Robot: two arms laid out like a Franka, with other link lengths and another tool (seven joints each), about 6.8 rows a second.
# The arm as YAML. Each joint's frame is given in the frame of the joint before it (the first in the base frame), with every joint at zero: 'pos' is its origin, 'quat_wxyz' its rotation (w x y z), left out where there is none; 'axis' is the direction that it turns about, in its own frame. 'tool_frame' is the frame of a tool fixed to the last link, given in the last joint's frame.
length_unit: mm
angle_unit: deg
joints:
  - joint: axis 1
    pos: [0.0, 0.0, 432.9]
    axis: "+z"
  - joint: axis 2
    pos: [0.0, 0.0, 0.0]
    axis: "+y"
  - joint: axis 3
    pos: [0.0, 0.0, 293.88]
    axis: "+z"
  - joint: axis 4
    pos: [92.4, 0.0, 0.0]
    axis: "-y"
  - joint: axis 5
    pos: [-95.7, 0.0, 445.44]
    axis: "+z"
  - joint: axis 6
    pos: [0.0, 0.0, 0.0]
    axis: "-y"
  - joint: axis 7
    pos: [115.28, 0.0, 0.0]
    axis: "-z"
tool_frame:
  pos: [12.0, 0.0, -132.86]
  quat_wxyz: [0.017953, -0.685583, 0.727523, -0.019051]
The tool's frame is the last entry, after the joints.
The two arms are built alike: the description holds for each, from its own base.
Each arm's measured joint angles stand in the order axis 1, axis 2, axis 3, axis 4, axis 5, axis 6, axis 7.
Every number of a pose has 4 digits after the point.
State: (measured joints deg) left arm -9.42 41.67 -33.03 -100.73 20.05 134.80 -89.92; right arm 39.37 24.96 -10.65 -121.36 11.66 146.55 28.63
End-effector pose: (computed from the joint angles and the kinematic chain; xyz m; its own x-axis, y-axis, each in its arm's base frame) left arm 0.5618 -0.4769 0.2240 0.5960 -0.8026 0.0249 -0.8019 -0.5933 0.0710; right arm 0.5884 0.3020 0.2153 -0.2078 -0.9774 -0.0384 -0.9768 0.2094 -0.0449
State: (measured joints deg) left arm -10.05 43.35 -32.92 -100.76 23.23 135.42 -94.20; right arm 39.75 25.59 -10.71 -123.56 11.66 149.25 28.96
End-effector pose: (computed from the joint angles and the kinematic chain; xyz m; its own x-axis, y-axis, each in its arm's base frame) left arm 0.5520 -0.4811 0.2065 0.6175 -0.7865 0.0079 -0.7858 -0.6164 0.0514; right arm 0.5762 0.2957 0.1973 -0.2122 -0.9768 -0.0290 -0.9757 0.2134 -0.0497
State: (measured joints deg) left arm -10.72 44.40 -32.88 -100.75 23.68 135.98 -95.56; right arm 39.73 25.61 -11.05 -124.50 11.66 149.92 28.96
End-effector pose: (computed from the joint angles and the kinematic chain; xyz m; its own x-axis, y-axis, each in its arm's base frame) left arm 0.5433 -0.4871 0.1961 0.6238 -0.7816 0.0019 -0.7804 -0.6227 0.0579; right arm 0.5733 0.2880 0.1918 -0.2194 -0.9754 -0.0224 -0.9742 0.2202 -0.0493
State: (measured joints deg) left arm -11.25 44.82 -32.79 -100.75 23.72 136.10 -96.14; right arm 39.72 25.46 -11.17 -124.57 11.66 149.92 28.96
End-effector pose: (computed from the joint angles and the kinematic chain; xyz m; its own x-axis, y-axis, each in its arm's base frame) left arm 0.5378 -0.4910 0.1913 0.6251 -0.7806 -0.0034 -0.7790 -0.6241 0.0614; right arm 0.5740 0.2868 0.1931 -0.2215 -0.9749 -0.0231 -0.9736 0.2224 -0.0507
